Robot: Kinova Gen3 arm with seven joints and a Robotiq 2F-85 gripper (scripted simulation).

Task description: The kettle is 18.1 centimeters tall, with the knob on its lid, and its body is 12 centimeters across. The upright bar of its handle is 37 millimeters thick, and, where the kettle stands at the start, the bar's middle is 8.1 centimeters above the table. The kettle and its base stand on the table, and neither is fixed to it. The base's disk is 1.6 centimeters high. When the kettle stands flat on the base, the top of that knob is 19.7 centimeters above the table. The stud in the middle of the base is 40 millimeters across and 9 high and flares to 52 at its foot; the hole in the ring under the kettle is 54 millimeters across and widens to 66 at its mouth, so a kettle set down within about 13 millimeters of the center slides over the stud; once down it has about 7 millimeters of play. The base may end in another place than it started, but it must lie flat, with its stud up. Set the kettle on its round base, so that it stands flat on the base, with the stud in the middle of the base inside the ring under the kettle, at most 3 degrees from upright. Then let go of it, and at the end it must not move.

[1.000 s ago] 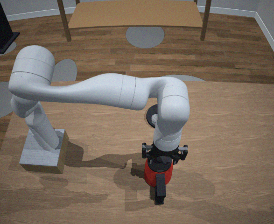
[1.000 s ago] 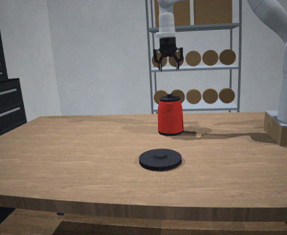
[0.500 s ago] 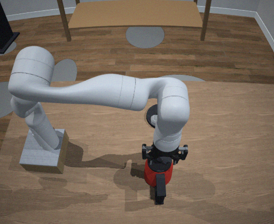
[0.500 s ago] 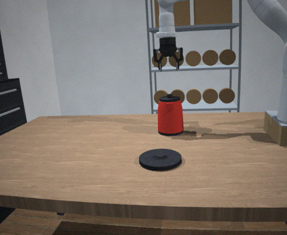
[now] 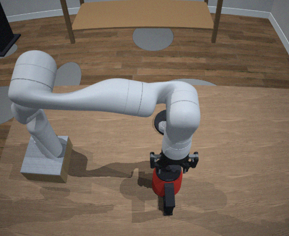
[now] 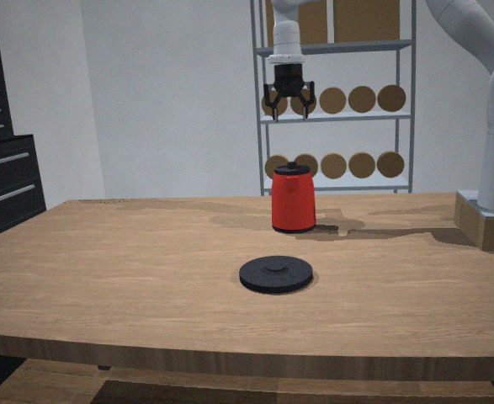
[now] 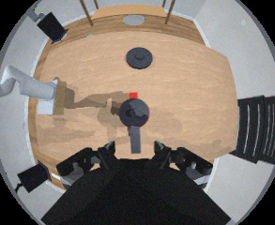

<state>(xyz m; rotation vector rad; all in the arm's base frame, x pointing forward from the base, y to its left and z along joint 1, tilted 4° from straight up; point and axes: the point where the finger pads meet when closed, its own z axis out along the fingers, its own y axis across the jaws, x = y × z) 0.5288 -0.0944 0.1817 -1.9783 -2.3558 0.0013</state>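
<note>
My gripper is now 210 mm above the red kettle, 30 mm to the right of it and 10 mm past it. From my hand the other things lie so: round black base 380 mm to the left, 280 mm below, 40 mm behind.
</note>
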